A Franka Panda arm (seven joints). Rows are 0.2 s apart.
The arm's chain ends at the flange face. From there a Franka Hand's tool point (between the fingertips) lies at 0.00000 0.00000 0.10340 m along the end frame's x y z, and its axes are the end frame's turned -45 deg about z.
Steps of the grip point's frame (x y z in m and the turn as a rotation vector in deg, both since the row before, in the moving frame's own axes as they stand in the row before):
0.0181, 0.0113, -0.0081, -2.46, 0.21, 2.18
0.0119, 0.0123, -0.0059, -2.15, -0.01, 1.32
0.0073, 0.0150, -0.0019, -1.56, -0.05, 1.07
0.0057, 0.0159, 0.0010, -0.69, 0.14, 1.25
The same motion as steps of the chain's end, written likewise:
0.0174, -0.0077, -0.0080, -1.59, 1.89, 2.18
0.0144, -0.0025, -0.0058, -1.53, 1.51, 1.32
0.0139, 0.0034, -0.0019, -1.14, 1.07, 1.07
0.0142, 0.0065, 0.0010, -0.39, 0.59, 1.25

